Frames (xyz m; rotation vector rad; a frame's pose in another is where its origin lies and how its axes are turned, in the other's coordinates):
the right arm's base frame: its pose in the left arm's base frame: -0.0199 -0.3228 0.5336 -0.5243 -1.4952 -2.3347
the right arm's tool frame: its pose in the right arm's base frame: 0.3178 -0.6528 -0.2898 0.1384 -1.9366 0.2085
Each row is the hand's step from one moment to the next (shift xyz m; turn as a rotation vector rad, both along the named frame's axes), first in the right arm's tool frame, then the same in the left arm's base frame.
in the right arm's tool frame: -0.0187 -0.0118 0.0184 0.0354 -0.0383 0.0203
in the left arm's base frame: -0.0034 -0.0143 -0.0247 0.0061 0.0446 -0.0332
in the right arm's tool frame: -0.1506 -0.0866 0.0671 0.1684 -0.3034 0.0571
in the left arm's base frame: -0.0754 -0.1045 -0.1345 -0.0702 0.2741 -0.2088
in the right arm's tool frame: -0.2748 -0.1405 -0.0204 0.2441 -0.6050 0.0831
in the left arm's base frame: -0.2213 -0.1730 -0.1296 -0.2013 0.4720 -0.4114
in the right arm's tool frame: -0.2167 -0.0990 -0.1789 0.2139 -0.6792 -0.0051
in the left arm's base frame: -0.2748 -0.1126 0.0244 -0.3178 0.4949 -0.4014
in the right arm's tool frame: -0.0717 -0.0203 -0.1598 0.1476 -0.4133 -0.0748
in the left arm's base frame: -0.1497 -0.0249 0.0897 -0.2329 0.3292 -0.1886
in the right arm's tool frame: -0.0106 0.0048 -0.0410 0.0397 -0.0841 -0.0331
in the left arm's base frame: -0.0289 -0.0041 0.0311 -0.0549 0.0786 -0.0235
